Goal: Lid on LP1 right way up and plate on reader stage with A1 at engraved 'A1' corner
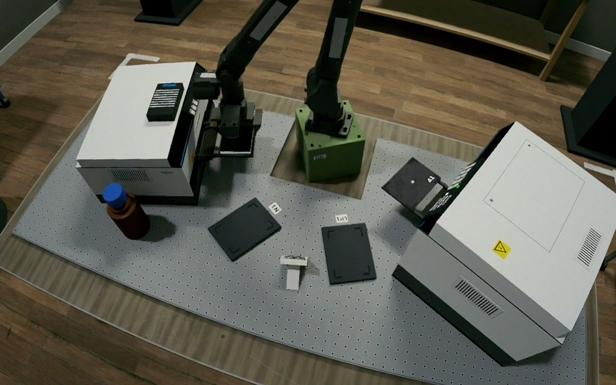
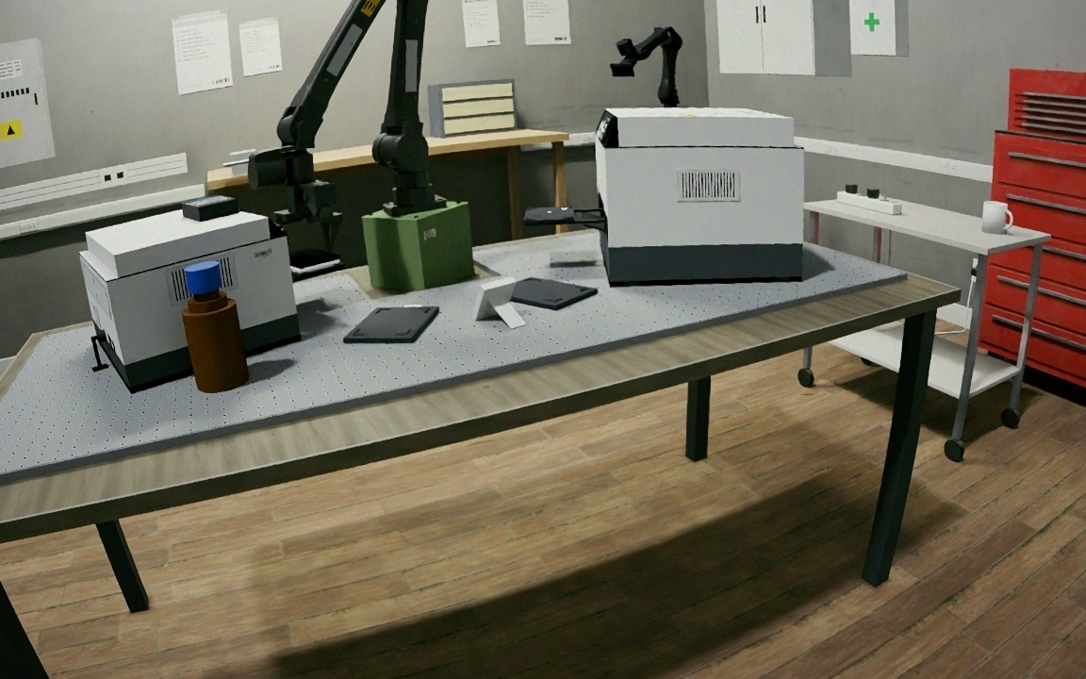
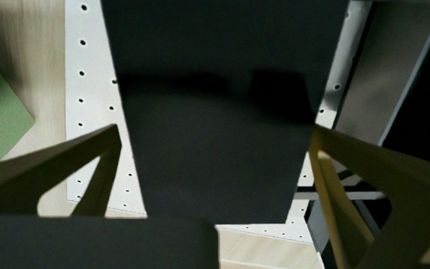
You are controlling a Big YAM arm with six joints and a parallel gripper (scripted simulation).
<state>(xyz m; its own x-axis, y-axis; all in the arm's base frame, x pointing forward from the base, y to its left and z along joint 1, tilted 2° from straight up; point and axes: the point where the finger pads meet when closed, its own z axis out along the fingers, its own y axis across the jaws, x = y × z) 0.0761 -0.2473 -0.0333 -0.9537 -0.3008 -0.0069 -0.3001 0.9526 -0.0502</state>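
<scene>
My hand is right at the dark lid. The rest, counted from my hand: brown capped bottle 330 mm ahead, 200 mm to the right, 10 mm above; well plate 10 mm below; N1 nest 240 mm ahead, 100 mm to the left, 90 mm below.
</scene>
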